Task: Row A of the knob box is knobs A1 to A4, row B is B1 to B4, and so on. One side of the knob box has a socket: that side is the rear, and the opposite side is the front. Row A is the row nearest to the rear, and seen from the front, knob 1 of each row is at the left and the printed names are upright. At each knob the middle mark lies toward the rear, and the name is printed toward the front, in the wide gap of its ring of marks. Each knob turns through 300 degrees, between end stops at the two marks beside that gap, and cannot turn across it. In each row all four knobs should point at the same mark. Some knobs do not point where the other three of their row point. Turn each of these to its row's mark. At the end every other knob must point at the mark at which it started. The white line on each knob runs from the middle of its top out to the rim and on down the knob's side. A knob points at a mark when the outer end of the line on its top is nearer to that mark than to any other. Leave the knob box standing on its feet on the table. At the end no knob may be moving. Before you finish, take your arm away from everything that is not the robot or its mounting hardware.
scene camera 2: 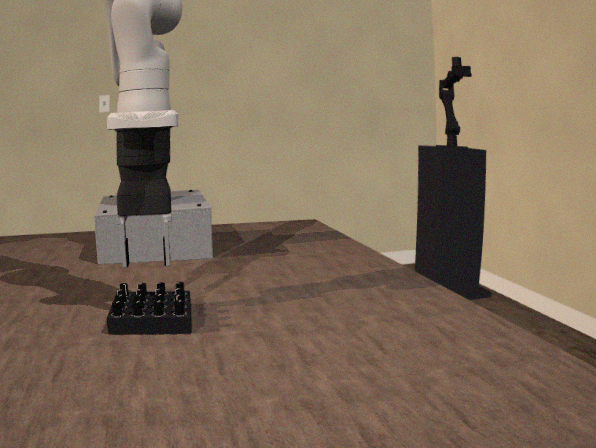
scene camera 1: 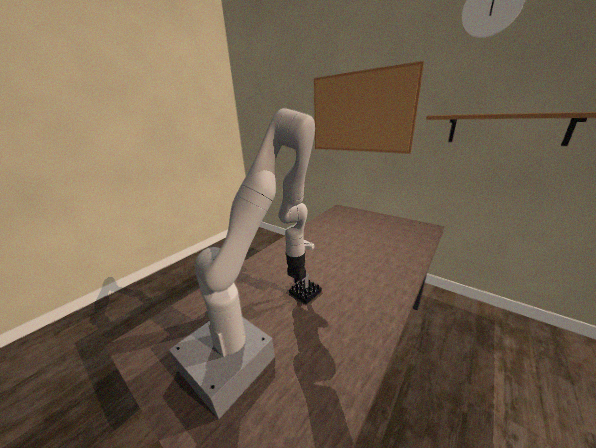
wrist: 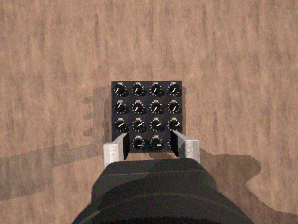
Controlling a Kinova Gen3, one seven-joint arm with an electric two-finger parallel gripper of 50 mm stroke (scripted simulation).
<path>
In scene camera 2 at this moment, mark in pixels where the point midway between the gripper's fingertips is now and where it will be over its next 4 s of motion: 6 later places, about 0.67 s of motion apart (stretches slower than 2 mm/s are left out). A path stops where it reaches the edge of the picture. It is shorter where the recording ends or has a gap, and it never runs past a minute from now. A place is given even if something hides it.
The gripper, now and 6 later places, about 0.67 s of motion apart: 146, 264; 147, 261; 148, 256; 143, 255; 122, 252; 119, 248; 120, 254
</path>
